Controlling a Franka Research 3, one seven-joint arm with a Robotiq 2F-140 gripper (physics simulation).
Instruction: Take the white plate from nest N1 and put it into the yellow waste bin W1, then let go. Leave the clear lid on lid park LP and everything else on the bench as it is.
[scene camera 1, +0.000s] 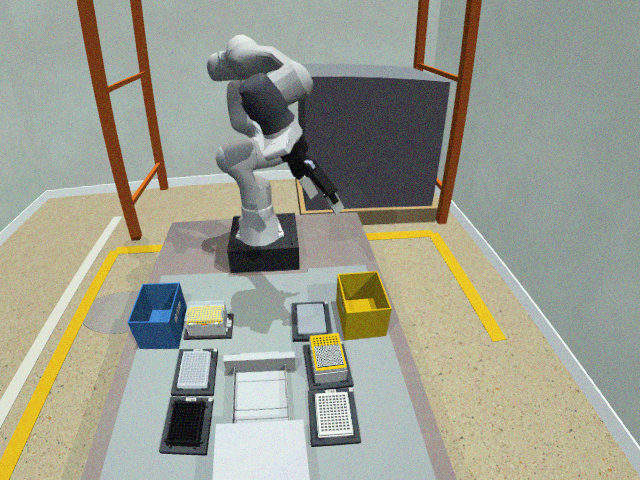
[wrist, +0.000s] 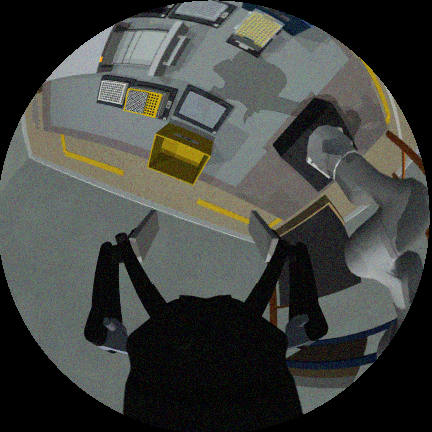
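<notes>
The white plate (scene camera 1: 333, 412) (wrist: 112, 92) with dark wells lies flat in a black nest (scene camera 1: 334, 440) at the front right of the bench in the scene view. The nest labels are too small to read. The yellow bin (scene camera 1: 364, 322) (wrist: 180, 170) stands upright at the bench's right edge; its visible inside holds no plate. A flat clear lid (scene camera 1: 311, 317) (wrist: 202, 110) lies on the dark park (scene camera 1: 311, 337) left of the bin. My gripper (scene camera 1: 324, 197) (wrist: 203, 219) is open and empty, high above the bench's back right edge, far from the plate.
A yellow-topped rack (scene camera 1: 328, 352) (wrist: 144, 102) stands between plate and lid. At left are a blue bin (scene camera 1: 157, 330), a yellow-and-white rack (scene camera 1: 205, 321) (wrist: 257, 30), a pale plate (scene camera 1: 193, 369) and a black plate (scene camera 1: 187, 421). A white device (scene camera 1: 261, 449) stands at the front centre.
</notes>
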